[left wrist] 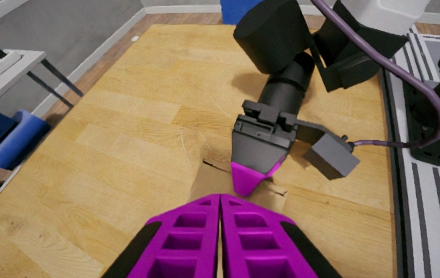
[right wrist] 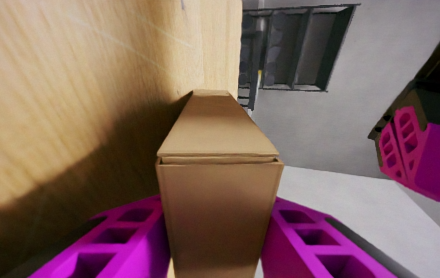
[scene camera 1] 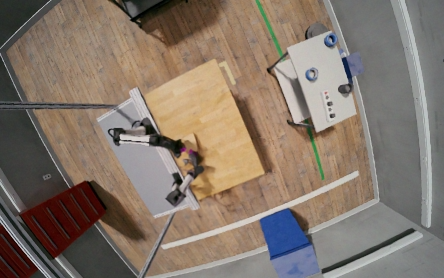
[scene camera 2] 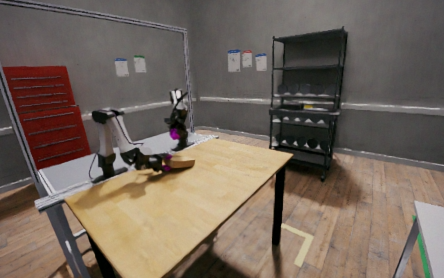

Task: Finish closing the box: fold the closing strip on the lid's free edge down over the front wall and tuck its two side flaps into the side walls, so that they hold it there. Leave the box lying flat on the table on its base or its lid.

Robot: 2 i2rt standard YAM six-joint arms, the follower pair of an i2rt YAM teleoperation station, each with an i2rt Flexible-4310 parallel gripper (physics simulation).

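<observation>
The brown cardboard box (scene camera 1: 190, 141) (scene camera 2: 182, 163) (left wrist: 207, 181) (right wrist: 220, 215) is held roughly flat, low over or on the table; whether it touches is unclear. In the right wrist view a narrow wall faces the camera, with a thin seam along its top edge where another panel meets it. Closing strip and side flaps cannot be told apart. My right gripper (scene camera 2: 167, 163) (left wrist: 242, 195) (right wrist: 217, 198) is shut on the box, a finger on each broad face. My left gripper (scene camera 2: 174, 134) (left wrist: 220, 201) (right wrist: 395, 145) is shut and empty, above the box, its fingertips together.
The wooden table (scene camera 1: 215, 110) (scene camera 2: 200, 200) (left wrist: 125, 130) bears the box. The grey arm mount (scene camera 1: 145, 175) runs along its edge. In the left wrist view the right arm (left wrist: 287, 85) stands over the table beyond the box. A black shelf rack (scene camera 2: 274, 75) stands behind.
</observation>
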